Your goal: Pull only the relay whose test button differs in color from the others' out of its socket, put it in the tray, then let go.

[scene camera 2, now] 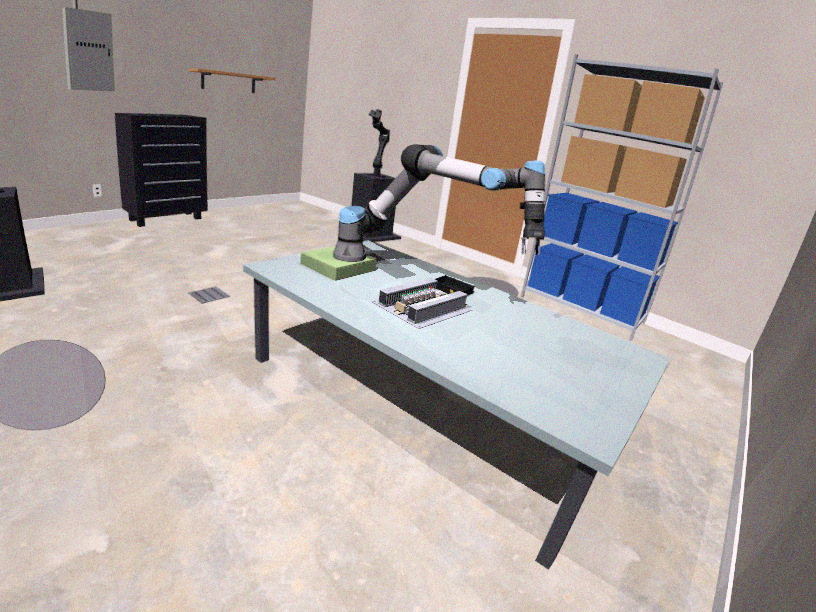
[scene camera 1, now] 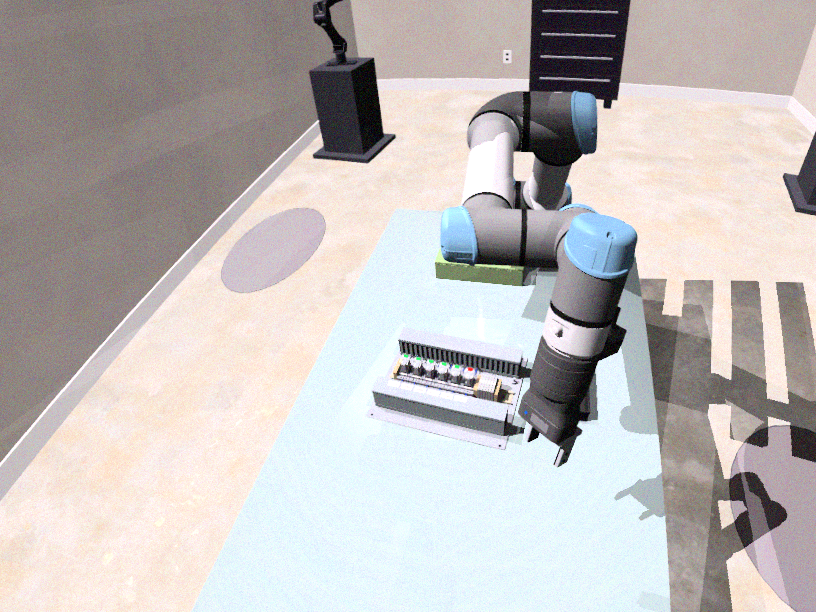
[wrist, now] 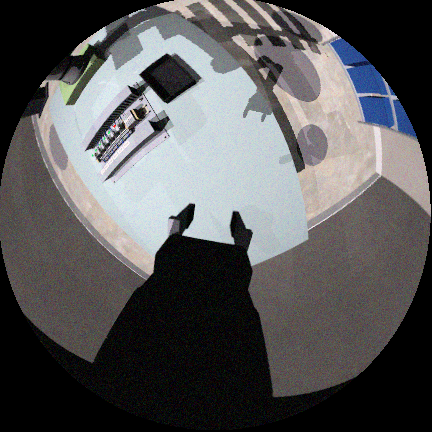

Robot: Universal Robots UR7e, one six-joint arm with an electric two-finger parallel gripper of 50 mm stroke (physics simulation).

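Frame: origin at the arm's base, x right, y down, z ahead, level; centimetres.
Seen in the pictures: gripper, fingertip midpoint: [scene camera 2: 530, 254] [scene camera 1: 545, 450] [wrist: 212, 214]; arm's base, link origin: [scene camera 2: 349, 256].
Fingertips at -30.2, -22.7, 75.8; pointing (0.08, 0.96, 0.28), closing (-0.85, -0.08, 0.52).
Observation:
Offsets run from my fingertips to a thing's top centre, as dx, dy, dz. "spot": to the spot under its first point. Level surfaces: height alone.
The relay with the red test button {+21.2, +21.7, -28.1} [scene camera 1: 469, 374] [scene camera 2: 431, 290] [wrist: 116, 128] stands in its socket at the end of a row of several relays with green buttons {+30.5, +21.7, -27.5} [scene camera 1: 430, 369] [wrist: 104, 142]. The row sits between two grey slotted ducts. The black tray {spot: -5.1, +25.3, -32.7} [scene camera 2: 465, 283] [wrist: 194, 79] stands on the table beside the relay panel; in scene camera 1 the arm hides most of it. My gripper [scene camera 1: 545, 449] [scene camera 2: 529, 251] [wrist: 212, 214] is open and empty. It hangs above the table, off to the side of the panel and apart from the relays and the tray.
The grey ducts {+25.3, +22.3, -19.5} [scene camera 1: 440, 411] [scene camera 2: 438, 308] rise along both sides of the relay row. A tan-and-white block {+16.6, +24.0, -27.1} [scene camera 1: 487, 386] sits on the rail beside the red-button relay. The arm's base stands on a green block [scene camera 1: 479, 271] [scene camera 2: 329, 264] on the light blue table {dy +28.7} [scene camera 1: 395, 513] [scene camera 2: 514, 368].

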